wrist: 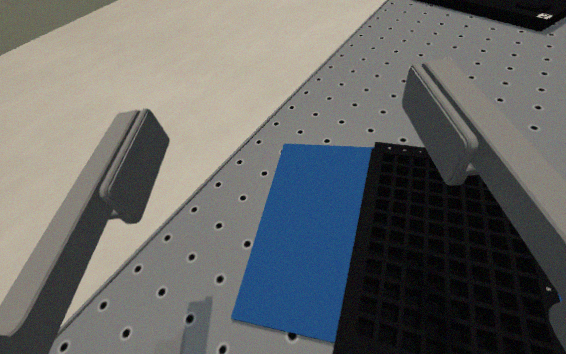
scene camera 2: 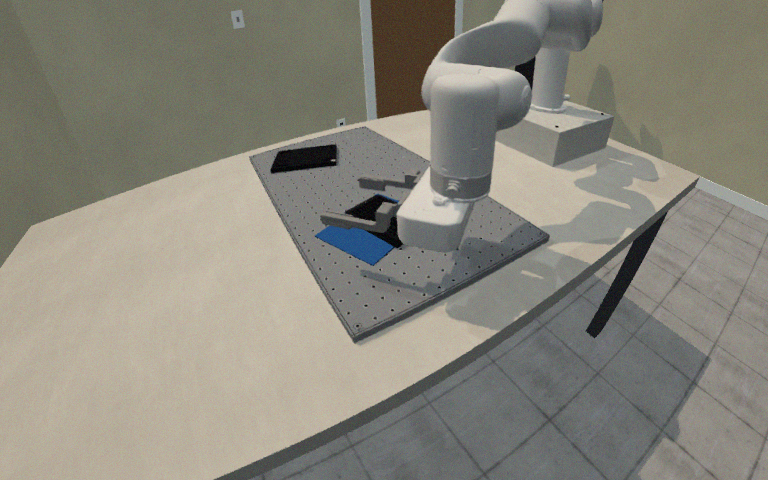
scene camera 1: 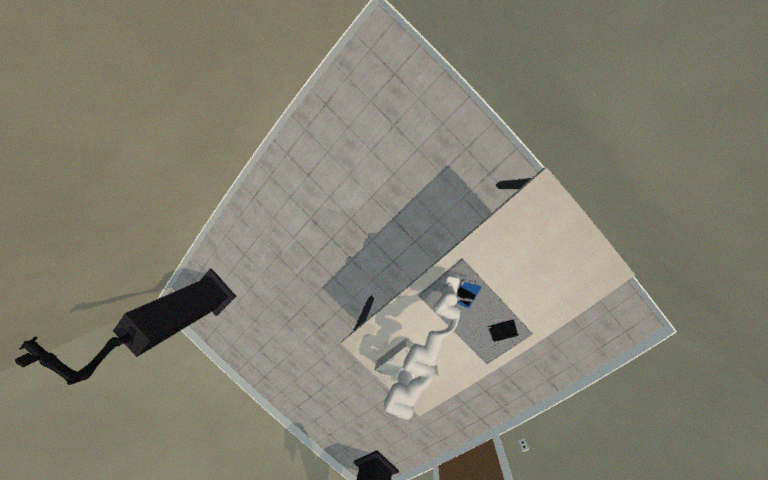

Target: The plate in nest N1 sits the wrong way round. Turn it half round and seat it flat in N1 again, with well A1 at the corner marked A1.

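A black well plate [scene camera 1: 465, 293] [scene camera 2: 362, 209] [wrist: 415, 240] lies on a blue sheet [scene camera 1: 473, 286] [scene camera 2: 355, 243] [wrist: 305, 240], leaving a broad blue strip bare on one side. Small pale marks run along its far edge in the wrist view, too small to read. My gripper [scene camera 2: 342, 199] [wrist: 287, 145] is open and empty. Its fingers stand apart above the board; in the wrist view the right finger covers part of the plate and the left finger is out past the blue strip. A flat black nest [scene camera 1: 503, 330] [scene camera 2: 304, 157] [wrist: 492, 10] with a small unreadable white label lies farther off.
The plate, sheet and nest are on a grey perforated board [scene camera 1: 487, 353] [scene camera 2: 396, 152] [wrist: 345, 75], which lies on a beige table [scene camera 1: 560, 237] [scene camera 2: 169, 316] [wrist: 200, 65]. The arm's grey base block [scene camera 2: 577, 141] stands behind the board in scene camera 2.
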